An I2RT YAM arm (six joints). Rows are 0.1 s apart.
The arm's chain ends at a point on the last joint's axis. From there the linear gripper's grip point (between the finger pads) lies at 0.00 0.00 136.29 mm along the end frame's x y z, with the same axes.
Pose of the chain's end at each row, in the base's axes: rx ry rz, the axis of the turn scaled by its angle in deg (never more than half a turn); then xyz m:
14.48 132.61 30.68 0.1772 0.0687 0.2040
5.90 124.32 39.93 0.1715 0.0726 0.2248
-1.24 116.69 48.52 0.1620 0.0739 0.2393
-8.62 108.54 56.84 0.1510 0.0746 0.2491
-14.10 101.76 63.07 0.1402 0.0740 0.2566
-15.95 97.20 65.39 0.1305 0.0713 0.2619
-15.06 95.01 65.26 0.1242 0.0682 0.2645
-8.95 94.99 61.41 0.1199 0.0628 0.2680
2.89 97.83 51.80 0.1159 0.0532 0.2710
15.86 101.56 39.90 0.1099 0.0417 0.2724
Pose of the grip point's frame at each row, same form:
14.48 132.61 30.68 0.2730 0.1100 0.1164
5.90 124.32 39.93 0.2729 0.1334 0.1569
-1.24 116.69 48.52 0.2625 0.1519 0.1905
-8.62 108.54 56.84 0.2454 0.1686 0.2202
-14.10 101.76 63.07 0.2267 0.1785 0.2436
-15.95 97.20 65.39 0.2142 0.1788 0.2588
-15.06 95.01 65.26 0.2098 0.1742 0.2662
-8.95 94.99 61.41 0.2164 0.1590 0.2695
2.89 97.83 51.80 0.2308 0.1261 0.2631
15.86 101.56 39.90 0.2372 0.0845 0.2492

